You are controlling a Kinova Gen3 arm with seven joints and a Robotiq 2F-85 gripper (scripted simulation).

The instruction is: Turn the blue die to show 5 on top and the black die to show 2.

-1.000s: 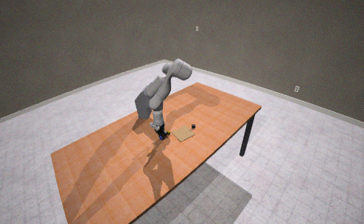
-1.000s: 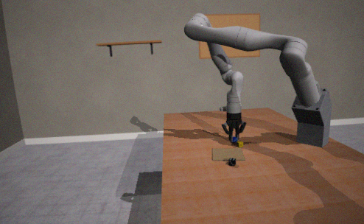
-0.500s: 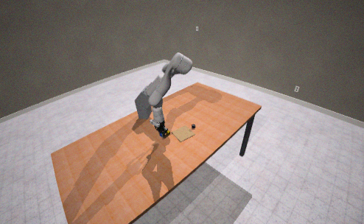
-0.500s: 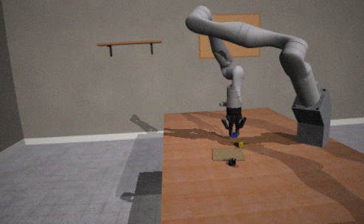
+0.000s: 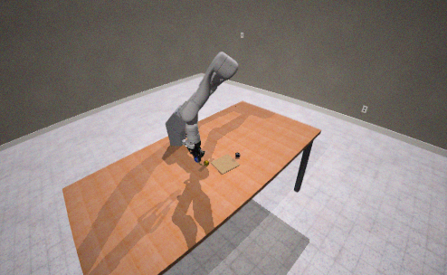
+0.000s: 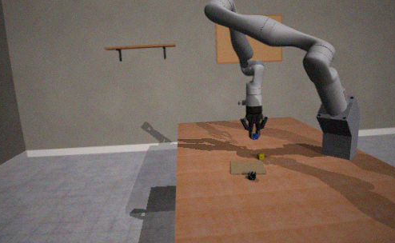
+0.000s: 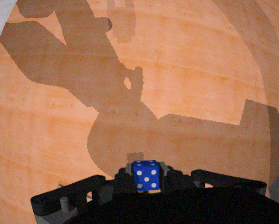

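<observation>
Right now my hand is 16 cm to the right of the tan mat, 10 cm above it and 6 cm short of it. Round my hand: blue die 1 cm below; yellow die 9 cm below, 7 cm to the left, 2 cm behind; black die 28 cm to the left, 9 cm below, 6 cm ahead.
</observation>
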